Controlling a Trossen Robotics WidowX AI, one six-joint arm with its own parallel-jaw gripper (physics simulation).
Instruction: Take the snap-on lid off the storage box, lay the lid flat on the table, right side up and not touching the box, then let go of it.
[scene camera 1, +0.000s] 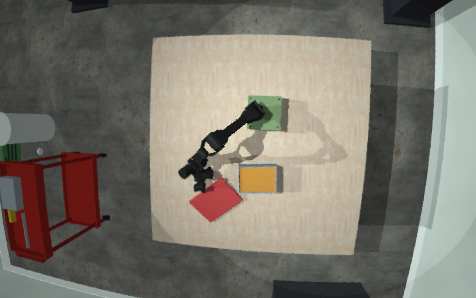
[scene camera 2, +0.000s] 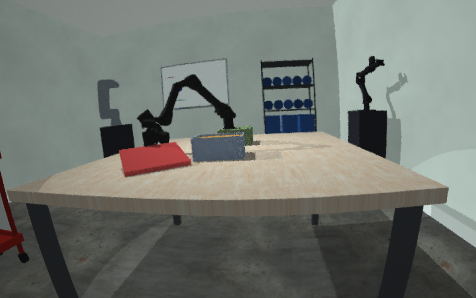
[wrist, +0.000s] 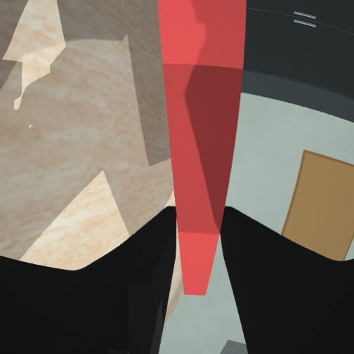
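Red lid at (scene camera 1: 219, 197), (scene camera 2: 139, 160) and (wrist: 202, 55). Blue-grey storage box (scene camera 2: 225, 146), out of frame in the wrist view. Gripper (wrist: 198, 215).
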